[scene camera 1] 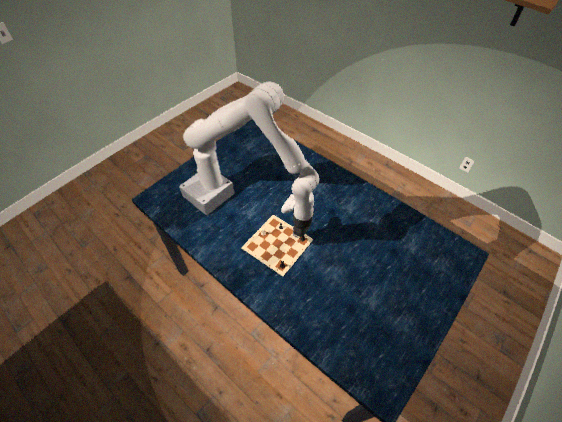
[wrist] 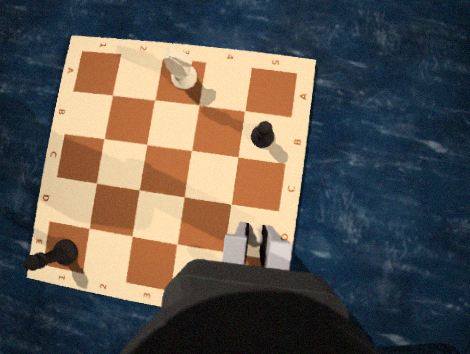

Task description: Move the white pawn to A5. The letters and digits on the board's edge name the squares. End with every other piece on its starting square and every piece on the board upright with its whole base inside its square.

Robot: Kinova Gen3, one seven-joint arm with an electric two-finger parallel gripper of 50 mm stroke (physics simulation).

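Pixels of known places: gripper, fingertip midpoint: (scene camera 1: 296,235) (wrist: 254,237); arm's base, origin of the base link: (scene camera 1: 212,182).
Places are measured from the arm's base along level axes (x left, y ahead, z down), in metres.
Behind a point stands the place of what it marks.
My gripper (scene camera 1: 299,235) @[x -0.018, y 0.454, z 0.065 m] (wrist: 254,237) @[x -0.018, y 0.454, z 0.065 m] is low over D5, its fingers close together. Between them in the wrist view is a small shaded grey shape, which looks like the white pawn (wrist: 254,235) @[x -0.019, y 0.448, z 0.041 m]; its base and the height it is held at are hidden. The board (scene camera 1: 246,248) @[x -0.180, y 0.304, z 0.072 m] (wrist: 306,75) @[x 0.022, y 0.322, z 0.072 m] shows A5 (wrist: 272,92) @[x -0.006, y 0.337, z 0.072 m] as a bare brown corner square. A black piece (scene camera 1: 281,226) @[x -0.015, y 0.378, z 0.059 m] (wrist: 263,135) @[x -0.014, y 0.380, z 0.044 m] stands upright on B5, between A5 and the gripper's side of the board.
A white knight-like piece (scene camera 1: 263,233) @[x -0.084, y 0.329, z 0.063 m] (wrist: 183,75) @[x -0.077, y 0.330, z 0.059 m] stands on A3. A tall black piece (scene camera 1: 282,265) @[x -0.179, y 0.479, z 0.059 m] (wrist: 65,251) @[x -0.169, y 0.473, z 0.064 m] stands on E1. Another black piece (scene camera 1: 303,238) @[x -0.022, y 0.491, z 0.058 m] is on E5, close beside the fingers; the gripper hides it in the wrist view. Blue tabletop (scene camera 1: 350,300) @[x -0.170, y 0.777, z 0.078 m] surrounds the board.
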